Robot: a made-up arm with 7 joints. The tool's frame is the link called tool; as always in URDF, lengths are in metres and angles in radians. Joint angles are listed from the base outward.
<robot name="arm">
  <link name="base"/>
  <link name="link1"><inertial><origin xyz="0.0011 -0.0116 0.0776"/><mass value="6.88"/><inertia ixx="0.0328" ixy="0" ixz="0" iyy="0.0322" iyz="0.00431" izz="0.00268"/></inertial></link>
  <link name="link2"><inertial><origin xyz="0.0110 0.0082 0.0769"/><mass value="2.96"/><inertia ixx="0.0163" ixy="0" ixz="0" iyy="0.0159" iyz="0.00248" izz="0.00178"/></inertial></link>
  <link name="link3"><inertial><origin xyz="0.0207 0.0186 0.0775"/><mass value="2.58"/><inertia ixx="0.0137" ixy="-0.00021" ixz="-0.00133" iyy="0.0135" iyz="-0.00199" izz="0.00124"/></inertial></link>
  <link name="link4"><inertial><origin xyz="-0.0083 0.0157 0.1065"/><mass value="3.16"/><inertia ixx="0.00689" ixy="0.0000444" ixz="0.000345" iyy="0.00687" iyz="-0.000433" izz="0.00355"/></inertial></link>
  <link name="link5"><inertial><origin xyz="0.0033 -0.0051 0.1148"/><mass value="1"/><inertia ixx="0.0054" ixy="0" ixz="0" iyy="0.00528" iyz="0.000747" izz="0.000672"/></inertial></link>
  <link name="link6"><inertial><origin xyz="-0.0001 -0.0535 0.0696"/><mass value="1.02"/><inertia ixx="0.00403" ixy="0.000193" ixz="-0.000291" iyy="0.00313" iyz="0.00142" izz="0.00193"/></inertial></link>
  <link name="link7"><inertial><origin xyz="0.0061 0.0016 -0.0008"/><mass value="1.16"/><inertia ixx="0.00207" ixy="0" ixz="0" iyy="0.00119" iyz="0" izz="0.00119"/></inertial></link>
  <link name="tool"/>
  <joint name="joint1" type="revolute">
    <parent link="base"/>
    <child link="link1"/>
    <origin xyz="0 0 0.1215"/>
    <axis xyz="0 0 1"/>
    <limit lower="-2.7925" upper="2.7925"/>
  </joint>
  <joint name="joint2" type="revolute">
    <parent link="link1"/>
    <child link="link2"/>
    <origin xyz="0 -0.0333 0.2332"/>
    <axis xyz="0 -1 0"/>
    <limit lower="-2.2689" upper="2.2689"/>
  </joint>
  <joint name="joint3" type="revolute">
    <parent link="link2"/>
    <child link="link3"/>
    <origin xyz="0 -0.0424 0.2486"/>
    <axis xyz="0 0 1"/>
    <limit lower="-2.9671" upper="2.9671"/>
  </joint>
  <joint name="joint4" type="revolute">
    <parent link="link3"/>
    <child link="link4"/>
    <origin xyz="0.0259 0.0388 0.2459"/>
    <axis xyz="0 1 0"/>
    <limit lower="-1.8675" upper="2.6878"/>
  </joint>
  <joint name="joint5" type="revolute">
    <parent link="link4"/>
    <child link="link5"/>
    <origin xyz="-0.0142 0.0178 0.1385"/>
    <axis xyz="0 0 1"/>
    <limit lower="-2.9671" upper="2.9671"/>
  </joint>
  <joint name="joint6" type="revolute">
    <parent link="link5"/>
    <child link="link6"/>
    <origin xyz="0 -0.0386 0.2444"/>
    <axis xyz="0 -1 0"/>
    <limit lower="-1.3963" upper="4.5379"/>
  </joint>
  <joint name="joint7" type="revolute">
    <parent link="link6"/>
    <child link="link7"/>
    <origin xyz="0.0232 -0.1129 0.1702"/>
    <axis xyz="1 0 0"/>
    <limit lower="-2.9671" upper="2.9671"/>
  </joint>
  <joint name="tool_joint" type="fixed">
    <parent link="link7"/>
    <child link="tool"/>
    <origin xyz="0 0 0" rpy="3.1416 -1.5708 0"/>
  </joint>
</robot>
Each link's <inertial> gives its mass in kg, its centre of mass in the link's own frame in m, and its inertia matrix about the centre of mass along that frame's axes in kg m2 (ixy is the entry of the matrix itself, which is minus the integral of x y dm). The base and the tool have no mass. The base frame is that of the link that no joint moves.
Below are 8 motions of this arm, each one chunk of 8 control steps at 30 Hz.
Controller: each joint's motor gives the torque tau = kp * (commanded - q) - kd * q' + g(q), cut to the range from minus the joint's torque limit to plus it. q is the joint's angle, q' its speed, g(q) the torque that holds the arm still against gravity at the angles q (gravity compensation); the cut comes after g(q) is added. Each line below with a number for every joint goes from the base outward.
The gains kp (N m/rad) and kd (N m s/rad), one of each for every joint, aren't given. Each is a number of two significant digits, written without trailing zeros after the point. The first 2 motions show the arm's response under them.
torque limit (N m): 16 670 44 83 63 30 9.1
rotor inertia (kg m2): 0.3 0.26 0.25 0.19 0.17 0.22 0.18
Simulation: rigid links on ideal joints. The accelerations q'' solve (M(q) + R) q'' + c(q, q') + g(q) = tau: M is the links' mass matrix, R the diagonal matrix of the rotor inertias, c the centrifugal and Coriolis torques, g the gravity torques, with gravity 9.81 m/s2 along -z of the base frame. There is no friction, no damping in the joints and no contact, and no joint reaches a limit. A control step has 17 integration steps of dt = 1/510 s. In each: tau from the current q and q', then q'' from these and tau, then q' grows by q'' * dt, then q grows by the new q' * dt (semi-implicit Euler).
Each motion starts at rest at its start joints. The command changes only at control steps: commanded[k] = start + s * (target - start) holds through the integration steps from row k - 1 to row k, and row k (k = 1, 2, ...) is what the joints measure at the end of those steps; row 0 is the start. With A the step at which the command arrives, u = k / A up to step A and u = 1 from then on. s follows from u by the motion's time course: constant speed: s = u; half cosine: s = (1 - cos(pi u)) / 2; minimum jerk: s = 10 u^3 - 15 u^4 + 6 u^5; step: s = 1 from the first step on.
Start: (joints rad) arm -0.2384 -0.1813 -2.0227 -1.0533 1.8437 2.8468 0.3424
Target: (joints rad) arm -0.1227 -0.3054 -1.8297 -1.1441 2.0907 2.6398 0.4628
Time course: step
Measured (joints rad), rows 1 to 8:
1: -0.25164 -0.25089 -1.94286 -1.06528 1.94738 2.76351 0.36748
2: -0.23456 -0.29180 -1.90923 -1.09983 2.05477 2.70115 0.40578
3: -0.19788 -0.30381 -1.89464 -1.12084 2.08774 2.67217 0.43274
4: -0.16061 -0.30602 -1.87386 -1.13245 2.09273 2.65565 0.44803
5: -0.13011 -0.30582 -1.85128 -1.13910 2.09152 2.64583 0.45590
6: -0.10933 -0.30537 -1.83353 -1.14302 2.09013 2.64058 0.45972
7: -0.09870 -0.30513 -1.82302 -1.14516 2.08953 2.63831 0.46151
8: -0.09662 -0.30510 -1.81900 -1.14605 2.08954 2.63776 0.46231
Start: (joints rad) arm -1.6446 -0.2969 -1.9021 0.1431 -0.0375 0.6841 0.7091
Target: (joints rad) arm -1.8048 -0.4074 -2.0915 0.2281 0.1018 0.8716 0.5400
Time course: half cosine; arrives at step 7
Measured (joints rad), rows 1 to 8:
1: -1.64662 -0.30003 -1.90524 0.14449 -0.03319 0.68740 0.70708
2: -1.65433 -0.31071 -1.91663 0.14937 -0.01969 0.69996 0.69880
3: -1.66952 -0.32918 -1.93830 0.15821 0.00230 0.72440 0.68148
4: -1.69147 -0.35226 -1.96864 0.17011 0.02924 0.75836 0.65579
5: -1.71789 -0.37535 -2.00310 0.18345 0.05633 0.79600 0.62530
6: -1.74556 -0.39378 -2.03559 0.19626 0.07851 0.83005 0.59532
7: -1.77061 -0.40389 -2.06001 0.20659 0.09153 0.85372 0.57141
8: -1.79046 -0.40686 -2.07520 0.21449 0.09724 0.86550 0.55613
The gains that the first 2 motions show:
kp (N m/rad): 240 9000 220 580 550 280 130
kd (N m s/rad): 15 310 14 42 21 15 9.4
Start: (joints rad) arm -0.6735 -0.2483 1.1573 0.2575 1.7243 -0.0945 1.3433
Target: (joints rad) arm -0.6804 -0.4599 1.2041 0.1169 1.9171 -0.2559 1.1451
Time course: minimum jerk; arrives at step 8
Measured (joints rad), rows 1 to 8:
1: -0.67294 -0.25027 1.15889 0.25652 1.72627 -0.09580 1.34253
2: -0.66997 -0.26203 1.16714 0.25079 1.73776 -0.10365 1.33733
3: -0.66480 -0.28900 1.18119 0.23795 1.76310 -0.12198 1.32297
4: -0.66011 -0.32945 1.19452 0.21861 1.79964 -0.14959 1.29747
5: -0.65916 -0.37559 1.20062 0.19564 1.83969 -0.18084 1.26327
6: -0.66378 -0.41695 1.19728 0.17323 1.87421 -0.20864 1.22645
7: -0.67327 -0.44485 1.18772 0.15519 1.89671 -0.22785 1.19424
8: -0.68433 -0.45715 1.17923 0.14267 1.90691 -0.23808 1.17158

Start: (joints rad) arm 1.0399 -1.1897 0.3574 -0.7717 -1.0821 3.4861 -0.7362
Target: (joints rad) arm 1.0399 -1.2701 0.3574 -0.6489 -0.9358 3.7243 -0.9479
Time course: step
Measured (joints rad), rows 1 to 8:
1: 1.03278 -1.23411 0.34092 -0.75126 -1.01493 3.52741 -0.76624
2: 1.03062 -1.26104 0.34443 -0.70182 -0.95787 3.62782 -0.83183
3: 1.03316 -1.26975 0.35883 -0.67164 -0.93587 3.69398 -0.88428
4: 1.03635 -1.27131 0.36716 -0.65794 -0.93148 3.72091 -0.91576
5: 1.03896 -1.27097 0.36757 -0.65262 -0.93261 3.72753 -0.93249
6: 1.04099 -1.27049 0.36424 -0.65070 -0.93431 3.72720 -0.94078
7: 1.04263 -1.27022 0.36063 -0.64993 -0.93535 3.72570 -0.94470
8: 1.04393 -1.27012 0.35813 -0.64951 -0.93578 3.72468 -0.94648

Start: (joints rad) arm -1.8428 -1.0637 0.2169 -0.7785 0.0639 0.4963 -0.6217
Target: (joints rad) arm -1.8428 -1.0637 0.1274 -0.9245 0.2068 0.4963 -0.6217
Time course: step
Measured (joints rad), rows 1 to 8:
1: -1.84243 -1.06583 0.19987 -0.82000 0.14733 0.49197 -0.62182
2: -1.84330 -1.06464 0.17477 -0.85841 0.18948 0.49160 -0.62167
3: -1.84453 -1.06339 0.15125 -0.88658 0.20058 0.49458 -0.62160
4: -1.84528 -1.06279 0.13409 -0.90522 0.20307 0.49755 -0.62163
5: -1.84508 -1.06276 0.12439 -0.91604 0.20397 0.49896 -0.62168
6: -1.84406 -1.06300 0.12071 -0.92144 0.20481 0.49894 -0.62171
7: -1.84270 -1.06328 0.12070 -0.92364 0.20561 0.49822 -0.62172
8: -1.84145 -1.06351 0.12230 -0.92428 0.20623 0.49739 -0.62172

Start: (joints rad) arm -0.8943 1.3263 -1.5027 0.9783 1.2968 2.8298 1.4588
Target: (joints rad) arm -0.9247 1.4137 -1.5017 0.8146 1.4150 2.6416 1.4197
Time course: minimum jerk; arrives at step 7
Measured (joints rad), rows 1 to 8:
1: -0.89402 1.32751 -1.50176 0.97709 1.29847 2.82843 1.45857
2: -0.89247 1.33440 -1.49720 0.96976 1.30797 2.81966 1.45708
3: -0.88956 1.34912 -1.49053 0.95230 1.32823 2.79714 1.45323
4: -0.88669 1.36929 -1.48656 0.92530 1.35563 2.76082 1.44685
5: -0.88602 1.38951 -1.48923 0.89406 1.38241 2.71817 1.43907
6: -0.88915 1.40421 -1.49865 0.86598 1.40107 2.68039 1.43174
7: -0.89623 1.41118 -1.51023 0.84608 1.40922 2.65584 1.42637
8: -0.90575 1.41353 -1.51694 0.83350 1.41182 2.64422 1.42312

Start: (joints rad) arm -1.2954 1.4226 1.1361 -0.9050 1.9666 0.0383 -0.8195
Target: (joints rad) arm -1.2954 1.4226 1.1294 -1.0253 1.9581 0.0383 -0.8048
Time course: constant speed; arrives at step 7
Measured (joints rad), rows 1 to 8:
1: -1.29674 1.42241 1.13619 -0.90994 1.96557 0.03872 -0.81898
2: -1.29907 1.42234 1.13601 -0.91964 1.96438 0.03909 -0.81780
3: -1.30158 1.42239 1.13509 -0.93242 1.96328 0.03912 -0.81619
4: -1.30381 1.42247 1.13356 -0.94707 1.96222 0.03893 -0.81433
5: -1.30548 1.42254 1.13178 -0.96282 1.96116 0.03866 -0.81235
6: -1.30648 1.42259 1.13006 -0.97921 1.96005 0.03844 -0.81030
7: -1.30679 1.42262 1.12860 -0.99599 1.95890 0.03828 -0.80823
8: -1.30512 1.42282 1.12728 -1.00813 1.95874 0.03779 -0.80666

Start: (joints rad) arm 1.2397 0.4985 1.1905 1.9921 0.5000 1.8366 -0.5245
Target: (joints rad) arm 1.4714 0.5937 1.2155 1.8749 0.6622 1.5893 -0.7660
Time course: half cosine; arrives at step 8
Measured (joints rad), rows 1 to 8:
1: 1.24073 0.50072 1.18924 1.99077 0.50366 1.83310 -0.52675
2: 1.24614 0.50792 1.18585 1.98577 0.51592 1.81996 -0.53603
3: 1.26001 0.52024 1.18190 1.97587 0.53717 1.79431 -0.55573
4: 1.28451 0.53629 1.17983 1.96125 0.56470 1.75766 -0.58587
5: 1.31898 0.55379 1.18174 1.94329 0.59443 1.71458 -0.62349
6: 1.36012 0.57018 1.18861 1.92424 0.62190 1.67128 -0.66370
7: 1.40291 0.58297 1.20003 1.90673 0.64298 1.63427 -0.70076
8: 1.44154 0.59023 1.21436 1.89327 0.65454 1.60924 -0.72924

